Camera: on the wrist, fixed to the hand. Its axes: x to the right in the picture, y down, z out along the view.
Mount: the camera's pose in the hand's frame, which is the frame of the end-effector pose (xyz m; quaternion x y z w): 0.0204 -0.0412 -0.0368 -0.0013 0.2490 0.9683 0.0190
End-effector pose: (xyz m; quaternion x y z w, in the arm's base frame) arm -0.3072 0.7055 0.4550 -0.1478 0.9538 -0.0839 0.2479
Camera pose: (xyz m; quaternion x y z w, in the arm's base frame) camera -0.3326 0.6633 0.4872 -0.9413 -0.2231 -0.2029 0.1517
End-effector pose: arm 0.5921 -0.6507 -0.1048 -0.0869 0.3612 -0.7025 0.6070
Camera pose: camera 0.5339 -0.6545 -0.1126 0.5222 0.2431 0.5533 0.6017
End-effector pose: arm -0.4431 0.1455 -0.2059 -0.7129 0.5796 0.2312 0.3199
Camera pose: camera -0.4000 0.1101 -0.1871 -0.4897 -0.7807 -0.1374 0.3631
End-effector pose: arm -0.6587 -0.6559 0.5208 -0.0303 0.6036 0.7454 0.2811
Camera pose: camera -0.6679 -0.6772 0.4667 -0.3979 -0.1098 -0.2796 0.8668
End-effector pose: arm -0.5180 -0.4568 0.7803 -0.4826 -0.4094 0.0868 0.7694
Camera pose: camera -0.4893 -0.4921 0.8176 -0.4282 0.6510 0.6260 0.0319
